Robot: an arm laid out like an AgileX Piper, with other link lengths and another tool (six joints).
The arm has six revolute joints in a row. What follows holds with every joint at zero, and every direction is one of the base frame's. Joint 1 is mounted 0.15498 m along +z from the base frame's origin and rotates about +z. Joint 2 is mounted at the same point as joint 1 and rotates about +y. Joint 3 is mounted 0.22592 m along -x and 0.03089 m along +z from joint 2 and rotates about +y. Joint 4 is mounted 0.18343 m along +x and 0.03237 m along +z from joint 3 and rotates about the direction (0.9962, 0, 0.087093). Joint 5 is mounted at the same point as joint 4 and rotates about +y. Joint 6 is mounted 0.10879 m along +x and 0.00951 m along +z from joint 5 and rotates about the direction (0.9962, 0, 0.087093). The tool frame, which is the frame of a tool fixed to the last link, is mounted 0.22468 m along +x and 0.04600 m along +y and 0.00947 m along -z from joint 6; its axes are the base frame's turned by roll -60.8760, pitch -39.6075 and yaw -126.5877 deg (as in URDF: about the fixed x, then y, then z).
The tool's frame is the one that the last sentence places.
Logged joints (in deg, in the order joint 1, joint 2, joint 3, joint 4, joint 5, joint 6), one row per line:
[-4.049, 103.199, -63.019, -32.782, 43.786, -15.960]
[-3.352, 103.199, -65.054, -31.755, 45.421, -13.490]
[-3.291, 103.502, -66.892, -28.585, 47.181, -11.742]
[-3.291, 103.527, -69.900, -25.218, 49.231, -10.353]
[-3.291, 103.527, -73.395, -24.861, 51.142, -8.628]
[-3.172, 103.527, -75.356, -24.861, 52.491, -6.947]
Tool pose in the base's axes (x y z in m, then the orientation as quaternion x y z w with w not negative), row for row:
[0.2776, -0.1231, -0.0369, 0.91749, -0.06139, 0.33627, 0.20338]
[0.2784, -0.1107, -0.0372, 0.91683, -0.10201, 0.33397, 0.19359]
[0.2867, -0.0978, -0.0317, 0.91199, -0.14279, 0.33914, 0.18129]
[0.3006, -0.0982, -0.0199, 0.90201, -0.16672, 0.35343, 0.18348]
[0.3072, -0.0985, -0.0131, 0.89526, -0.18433, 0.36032, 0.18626]
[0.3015, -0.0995, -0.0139, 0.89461, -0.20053, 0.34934, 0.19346]
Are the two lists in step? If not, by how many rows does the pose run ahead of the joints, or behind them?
The pose runs 1 row ahead of the joints: the pose in row i belongs to the joints in row i + 1.
